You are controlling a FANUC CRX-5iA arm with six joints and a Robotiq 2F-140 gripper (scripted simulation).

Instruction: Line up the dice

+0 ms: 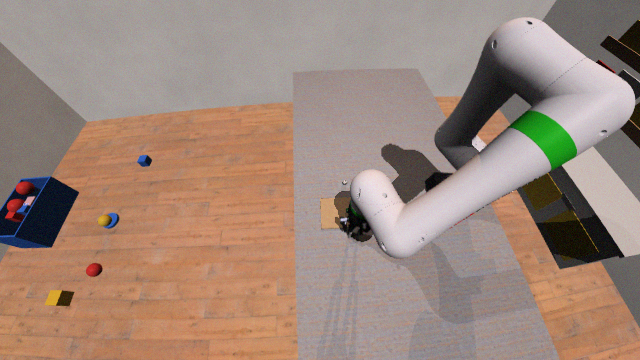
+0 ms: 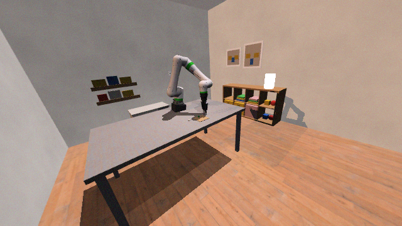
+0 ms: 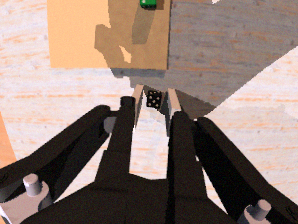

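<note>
The black die is 30 mm below my hand. From my hand the other things lie so: green die 110 mm to the right, 20 mm below, 20 mm ahead; tan mat 100 mm to the right, 70 mm ahead, 30 mm below; white die 250 mm to the right, 30 mm below, 30 mm ahead.
</note>
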